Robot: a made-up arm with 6 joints. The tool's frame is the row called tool.
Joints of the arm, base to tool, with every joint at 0 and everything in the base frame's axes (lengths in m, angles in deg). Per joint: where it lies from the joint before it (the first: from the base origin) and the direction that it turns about. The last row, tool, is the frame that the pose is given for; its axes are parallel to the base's.
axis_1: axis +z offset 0 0 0.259
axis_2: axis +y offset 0 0 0
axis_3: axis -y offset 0 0 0.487
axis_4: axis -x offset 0 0 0
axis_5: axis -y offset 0.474 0 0
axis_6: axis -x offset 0 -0.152 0
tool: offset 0 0 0
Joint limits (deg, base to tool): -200..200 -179.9..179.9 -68..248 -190..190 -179.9..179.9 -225..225
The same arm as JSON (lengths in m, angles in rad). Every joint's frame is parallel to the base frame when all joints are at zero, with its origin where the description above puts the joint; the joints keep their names.
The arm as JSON. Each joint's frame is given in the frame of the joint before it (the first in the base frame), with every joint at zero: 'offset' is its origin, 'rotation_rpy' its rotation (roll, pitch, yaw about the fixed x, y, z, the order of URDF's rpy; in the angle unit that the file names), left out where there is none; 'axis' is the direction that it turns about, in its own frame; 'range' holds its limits. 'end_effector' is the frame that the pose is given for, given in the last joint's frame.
{
  "length_unit": "m",
  "angle_unit": "rad",
  "chain": [
    {
      "id": "axis_1",
      "offset": [
        0.0,
        0.0,
        0.259
      ],
      "axis": "+z",
      "range": [
        -3.4907,
        3.4907
      ]
    },
    {
      "id": "axis_2",
      "offset": [
        0.0,
        0.0,
        0.0
      ],
      "axis": "+y",
      "range": [
        -3.1398,
        3.1398
      ]
    },
    {
      "id": "axis_3",
      "offset": [
        0.0,
        0.0,
        0.487
      ],
      "axis": "-y",
      "range": [
        -1.1868,
        4.3284
      ]
    },
    {
      "id": "axis_4",
      "offset": [
        0.0,
        0.0,
        0.0
      ],
      "axis": "-x",
      "range": [
        -3.3161,
        3.3161
      ]
    },
    {
      "id": "axis_5",
      "offset": [
        0.474,
        0.0,
        0.0
      ],
      "axis": "-y",
      "range": [
        -3.1398,
        3.1398
      ]
    },
    {
      "id": "axis_6",
      "offset": [
        0.0,
        -0.152,
        0.0
      ],
      "axis": "-x",
      "range": [
        -3.927,
        3.927
      ]
    }
  ],
  "end_effector": {
    "offset": [
      0.0,
      0.0,
      0.0
    ]
  }
}

